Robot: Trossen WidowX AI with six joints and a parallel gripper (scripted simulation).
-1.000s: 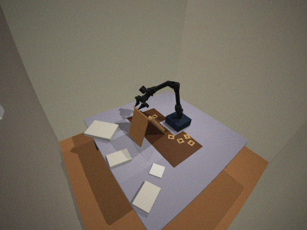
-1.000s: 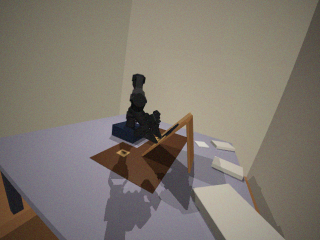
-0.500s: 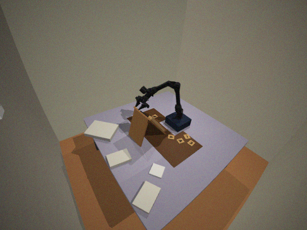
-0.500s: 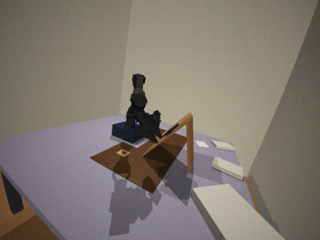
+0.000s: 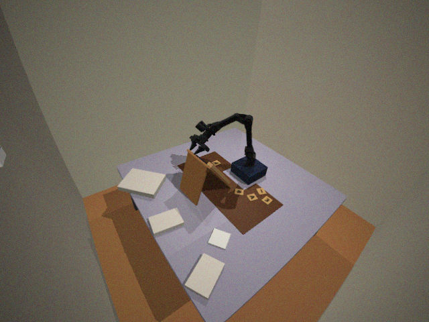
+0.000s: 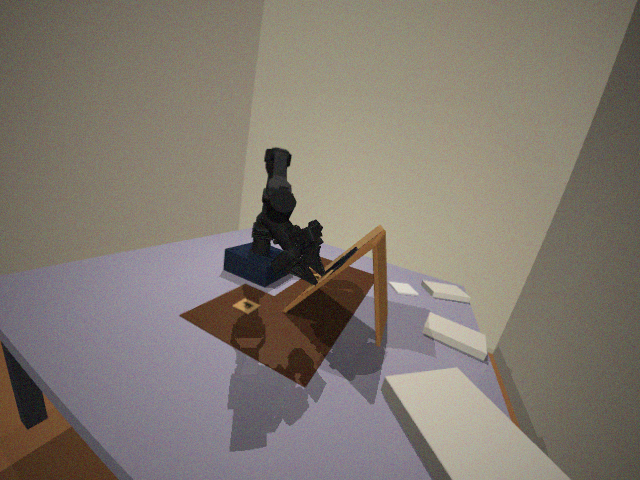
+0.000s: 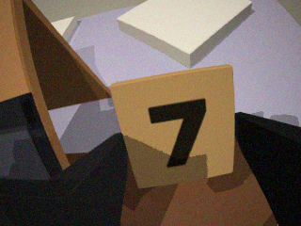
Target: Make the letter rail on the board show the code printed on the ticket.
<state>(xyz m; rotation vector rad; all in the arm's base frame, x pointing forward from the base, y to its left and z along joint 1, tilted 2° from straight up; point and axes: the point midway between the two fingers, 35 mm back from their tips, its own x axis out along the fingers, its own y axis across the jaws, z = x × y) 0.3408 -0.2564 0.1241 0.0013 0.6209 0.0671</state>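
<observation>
The white ticket is 210 mm to the left of my gripper tip, 80 mm below it and 70 mm behind it. Also, from my gripper tip: tan tile marked 7 (right at my gripper tip); white card (580 mm to the left, 180 mm below, 180 mm ahead); brown mat (250 mm to the left, 180 mm below, 170 mm behind).
</observation>
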